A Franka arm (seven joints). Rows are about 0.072 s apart.
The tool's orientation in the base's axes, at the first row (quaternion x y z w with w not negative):
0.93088 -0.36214 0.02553 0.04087
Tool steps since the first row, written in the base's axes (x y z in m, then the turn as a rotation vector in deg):
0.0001 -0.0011 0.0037 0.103 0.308 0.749
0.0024 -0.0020 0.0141 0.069 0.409 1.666
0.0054 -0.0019 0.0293 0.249 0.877 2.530
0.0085 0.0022 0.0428 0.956 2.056 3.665
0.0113 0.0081 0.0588 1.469 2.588 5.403
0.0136 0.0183 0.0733 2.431 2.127 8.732
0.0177 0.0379 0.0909 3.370 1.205 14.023
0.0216 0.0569 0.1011 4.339 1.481 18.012
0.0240 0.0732 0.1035 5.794 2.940 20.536
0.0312 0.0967 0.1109 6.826 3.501 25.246
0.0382 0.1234 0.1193 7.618 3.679 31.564
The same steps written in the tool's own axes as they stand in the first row. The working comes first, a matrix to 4 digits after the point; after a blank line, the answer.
The tool's axes in the first row as the columns of a matrix, in the base's axes (used below as rounded here):
0.7364 -0.6763 0.0179
-0.6721 -0.7344 -0.0946
0.0771 0.0576 -0.9954

0.0011 0.0010 -0.0036 -0.073 -0.253 -0.773
0.0042 0.0007 -0.0138 -0.096 -0.251 -1.696
0.0075 -0.0006 -0.0289 -0.211 -0.667 -2.597
0.0081 -0.0049 -0.0427 -0.395 -1.945 -3.826
0.0074 -0.0102 -0.0591 -0.241 -2.583 -5.597
0.0034 -0.0184 -0.0745 1.034 -2.703 -8.850
-0.0054 -0.0346 -0.0938 2.753 -2.356 -14.012
-0.0145 -0.0506 -0.1056 3.589 -2.985 -17.992
-0.0235 -0.0640 -0.1095 3.874 -4.895 -20.616
-0.0335 -0.0857 -0.1190 4.620 -5.733 -25.339
-0.0456 -0.1096 -0.1297 5.571 -6.036 -31.630

